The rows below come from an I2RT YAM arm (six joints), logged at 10 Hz.
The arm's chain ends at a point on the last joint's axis. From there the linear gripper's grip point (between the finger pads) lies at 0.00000 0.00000 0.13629 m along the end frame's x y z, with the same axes.
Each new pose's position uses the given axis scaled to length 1; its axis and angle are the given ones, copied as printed.
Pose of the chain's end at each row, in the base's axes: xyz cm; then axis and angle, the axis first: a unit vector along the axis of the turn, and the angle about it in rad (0 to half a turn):
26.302 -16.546 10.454 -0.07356 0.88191 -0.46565 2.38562
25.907 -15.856 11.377 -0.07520 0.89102 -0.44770 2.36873
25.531 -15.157 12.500 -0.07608 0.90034 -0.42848 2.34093
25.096 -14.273 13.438 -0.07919 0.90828 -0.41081 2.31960
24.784 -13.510 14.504 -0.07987 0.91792 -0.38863 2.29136
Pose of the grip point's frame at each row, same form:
35.354 -25.527 5.643 -0.07356 0.88191 -0.46565 2.38562
35.173 -24.469 6.307 -0.07520 0.89102 -0.44770 2.36873
35.093 -23.331 7.255 -0.07608 0.90034 -0.42848 2.34093
34.909 -22.030 8.026 -0.07919 0.90828 -0.41081 2.31960
34.887 -20.762 8.928 -0.07987 0.91792 -0.38863 2.29136

